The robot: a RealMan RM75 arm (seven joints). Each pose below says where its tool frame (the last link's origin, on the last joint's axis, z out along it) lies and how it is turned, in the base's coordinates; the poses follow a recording.
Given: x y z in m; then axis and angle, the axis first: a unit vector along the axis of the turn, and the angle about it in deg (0 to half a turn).
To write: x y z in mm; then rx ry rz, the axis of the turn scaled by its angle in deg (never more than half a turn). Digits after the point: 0 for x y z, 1 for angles.
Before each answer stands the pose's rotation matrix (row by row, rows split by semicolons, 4 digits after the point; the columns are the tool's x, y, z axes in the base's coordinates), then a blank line. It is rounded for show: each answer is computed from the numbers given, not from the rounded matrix.
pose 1, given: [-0.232 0.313 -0.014 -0.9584 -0.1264 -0.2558 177.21]
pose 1, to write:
0.8373 0.2546 0.4839; 0.2297 -0.9669 0.1113; 0.4962 0.0180 -0.8680

[-232 313 -14 -169.8 -22.4 -45.3]
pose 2, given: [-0.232 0.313 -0.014 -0.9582 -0.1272 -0.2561 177.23]
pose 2, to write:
0.8365 0.2560 0.4844; 0.2313 -0.9665 0.1114; 0.4967 0.0188 -0.8677

[-232 313 -14 -169.8 -22.5 -45.4]
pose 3, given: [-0.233 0.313 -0.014 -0.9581 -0.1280 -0.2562 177.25]
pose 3, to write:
0.8360 0.2574 0.4845; 0.2328 -0.9661 0.1115; 0.4968 0.0196 -0.8676

[-233 313 -14 -169.8 -22.7 -45.4]
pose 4, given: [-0.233 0.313 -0.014 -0.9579 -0.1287 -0.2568 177.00]
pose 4, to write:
0.8351 0.2598 0.4849; 0.2329 -0.9655 0.1162; 0.4983 0.0159 -0.8668

[-233 313 -14 -169.5 -22.8 -45.5]
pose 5, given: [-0.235 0.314 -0.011 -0.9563 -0.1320 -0.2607 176.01]
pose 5, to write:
0.8294 0.2703 0.4889; 0.2340 -0.9628 0.1353; 0.5072 0.0022 -0.8618

[-235 314 -11 -168.3 -23.2 -45.9]
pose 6, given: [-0.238 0.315 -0.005 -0.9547 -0.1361 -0.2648 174.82]
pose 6, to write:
0.8231 0.2832 0.4922; 0.2354 -0.9589 0.1581; 0.5168 -0.0143 -0.8560

[-238 315 -5 -166.9 -23.8 -46.3]
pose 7, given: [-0.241 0.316 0.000 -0.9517 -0.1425 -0.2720 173.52]
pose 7, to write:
0.8120 0.3011 0.5000; 0.2397 -0.9531 0.1847; 0.5321 -0.0301 -0.8461

[-241 316 0 -165.1 -24.7 -47.2]
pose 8, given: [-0.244 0.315 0.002 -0.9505 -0.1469 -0.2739 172.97]
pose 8, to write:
0.8075 0.3117 0.5007; 0.2447 -0.9495 0.1965; 0.5367 -0.0362 -0.8430

[-244 315 2 -164.4 -25.4 -47.4]
